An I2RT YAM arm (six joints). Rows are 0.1 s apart.
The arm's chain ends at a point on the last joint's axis. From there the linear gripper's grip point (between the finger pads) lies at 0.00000 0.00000 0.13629 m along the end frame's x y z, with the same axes.
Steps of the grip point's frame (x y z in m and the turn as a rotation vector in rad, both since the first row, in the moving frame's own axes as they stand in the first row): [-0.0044, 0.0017, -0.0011, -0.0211, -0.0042, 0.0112]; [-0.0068, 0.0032, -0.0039, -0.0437, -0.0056, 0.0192]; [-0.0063, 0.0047, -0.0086, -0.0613, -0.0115, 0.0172]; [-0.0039, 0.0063, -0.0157, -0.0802, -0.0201, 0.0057]
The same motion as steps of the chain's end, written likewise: [-0.0038, -0.0012, -0.0011, -0.0211, -0.0042, 0.0112]; [-0.0060, -0.0027, -0.0038, -0.0437, -0.0056, 0.0192]; [-0.0047, -0.0036, -0.0083, -0.0613, -0.0115, 0.0172]; [-0.0011, -0.0046, -0.0152, -0.0802, -0.0201, 0.0057]
